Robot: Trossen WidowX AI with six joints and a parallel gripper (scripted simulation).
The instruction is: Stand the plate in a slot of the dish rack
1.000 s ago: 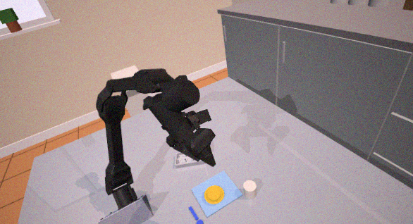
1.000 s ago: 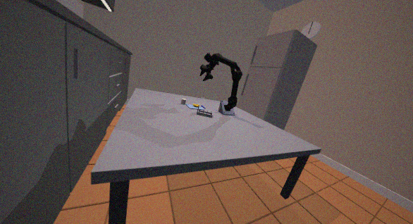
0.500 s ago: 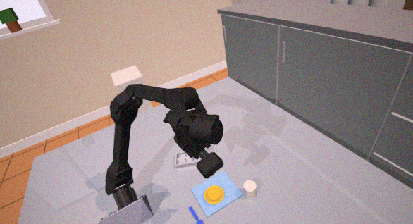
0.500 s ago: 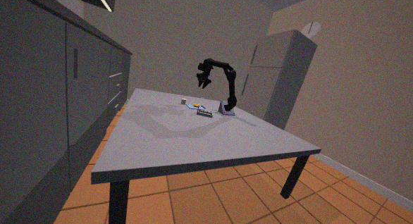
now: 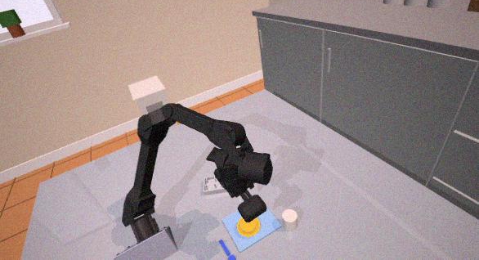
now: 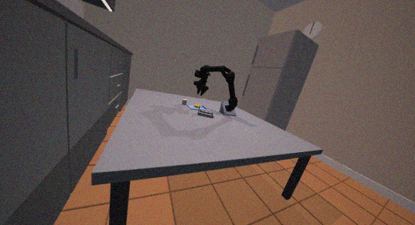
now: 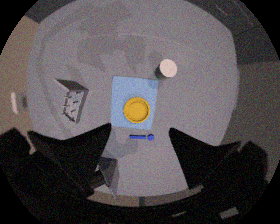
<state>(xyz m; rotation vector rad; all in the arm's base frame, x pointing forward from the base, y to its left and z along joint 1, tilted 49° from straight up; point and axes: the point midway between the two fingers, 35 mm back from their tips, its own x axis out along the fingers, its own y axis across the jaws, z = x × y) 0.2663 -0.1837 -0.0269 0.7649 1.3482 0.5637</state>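
Right now the yellow plate is 1 cm to the left of my gripper tip and 11 cm below it. Also, from my gripper tip: blue utensil (10 cm behind, 2 cm to the right, 12 cm below); white cup (11 cm ahead, 6 cm to the right, 10 cm below); grey dish rack (2 cm ahead, 22 cm to the left, 10 cm below).
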